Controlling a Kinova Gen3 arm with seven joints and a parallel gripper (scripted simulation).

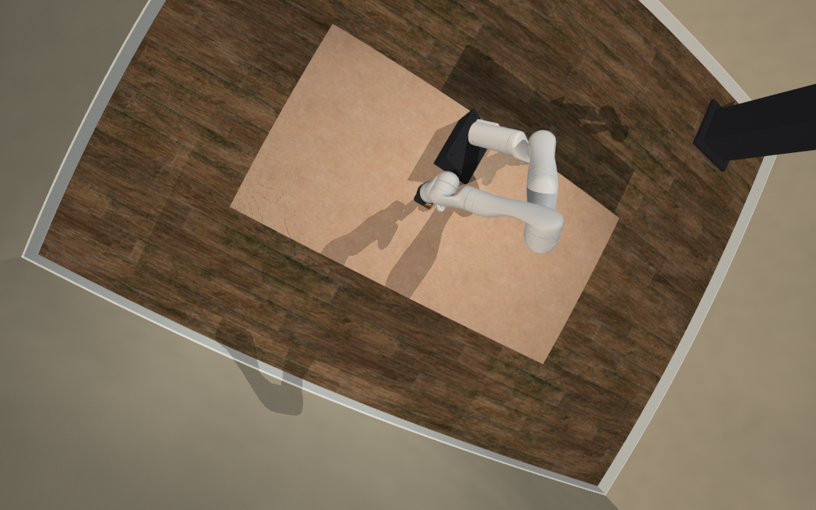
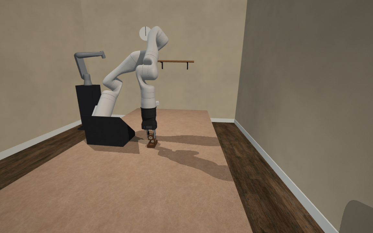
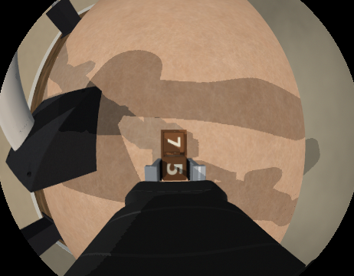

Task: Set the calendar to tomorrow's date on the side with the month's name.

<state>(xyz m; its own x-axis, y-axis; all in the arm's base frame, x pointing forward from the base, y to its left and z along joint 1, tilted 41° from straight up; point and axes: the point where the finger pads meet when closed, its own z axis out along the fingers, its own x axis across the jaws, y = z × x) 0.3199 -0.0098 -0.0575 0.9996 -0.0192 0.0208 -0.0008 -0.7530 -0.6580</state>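
Right now my hand is 10 mm above the brown cube. Round my hand: dark wooden tray: 20 mm to the left, 60 mm below.
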